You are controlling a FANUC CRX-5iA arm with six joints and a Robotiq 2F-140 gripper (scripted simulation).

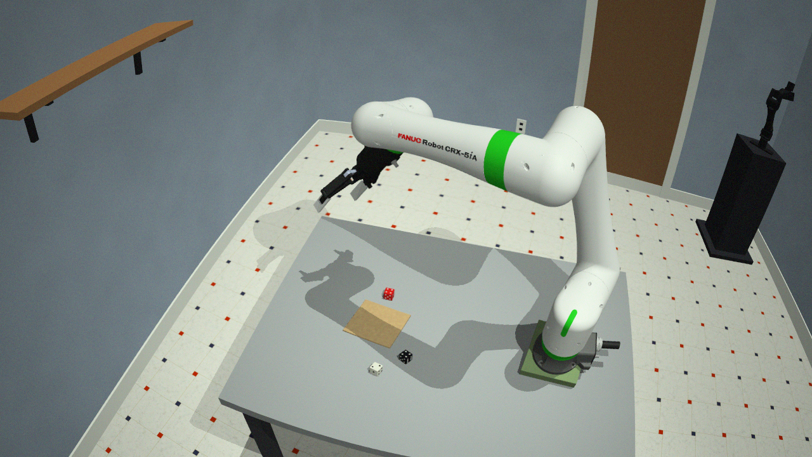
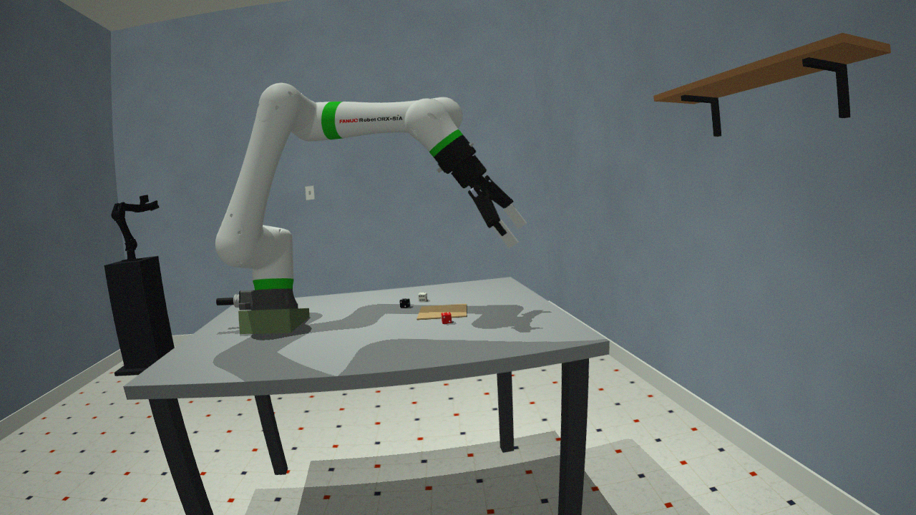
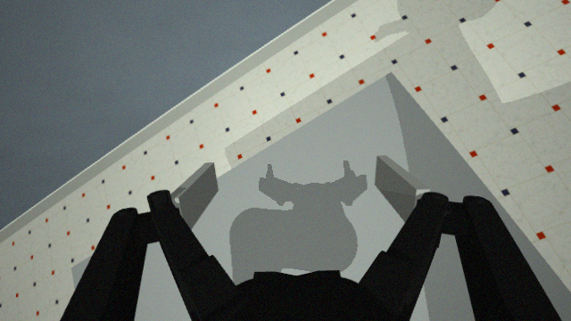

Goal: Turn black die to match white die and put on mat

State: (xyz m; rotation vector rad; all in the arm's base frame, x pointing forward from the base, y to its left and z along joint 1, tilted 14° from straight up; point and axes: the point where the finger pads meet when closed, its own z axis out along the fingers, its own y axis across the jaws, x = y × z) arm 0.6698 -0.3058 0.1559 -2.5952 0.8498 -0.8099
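My hand is 220 mm above the red die, 180 mm past it and 100 mm to the right of it. Round my hand: black die: 320 mm to the left, 270 mm behind, 220 mm below; white die: 380 mm to the left, 220 mm below, 210 mm behind; tan mat: 230 mm below, 210 mm to the left, 170 mm behind.
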